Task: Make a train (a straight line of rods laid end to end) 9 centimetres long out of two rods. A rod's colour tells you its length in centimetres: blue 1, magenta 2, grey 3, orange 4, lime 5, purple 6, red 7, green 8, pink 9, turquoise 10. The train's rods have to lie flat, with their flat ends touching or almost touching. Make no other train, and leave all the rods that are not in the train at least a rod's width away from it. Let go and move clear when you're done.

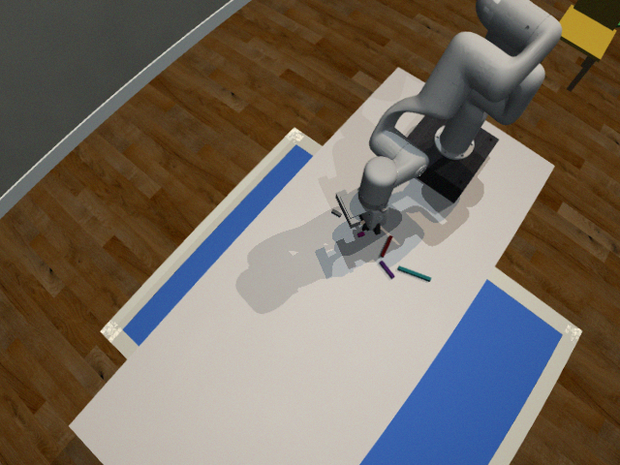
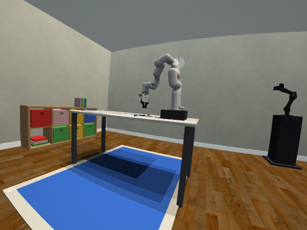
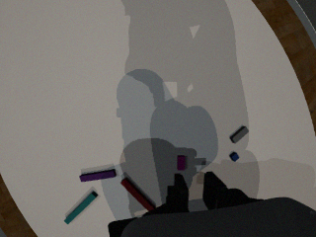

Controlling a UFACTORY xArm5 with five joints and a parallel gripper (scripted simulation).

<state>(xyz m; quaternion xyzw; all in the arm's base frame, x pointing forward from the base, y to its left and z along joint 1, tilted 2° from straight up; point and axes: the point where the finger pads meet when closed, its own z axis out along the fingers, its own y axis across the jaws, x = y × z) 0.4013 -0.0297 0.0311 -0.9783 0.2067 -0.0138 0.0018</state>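
My hand is 11 cm above the red rod, 8 cm to the right of it and 2 cm past it. Also, from my hand: blue rod: 11 cm below, 8 cm to the right, 3 cm behind; grey rod: 11 cm below, 10 cm to the right; magenta rod: 11 cm below.
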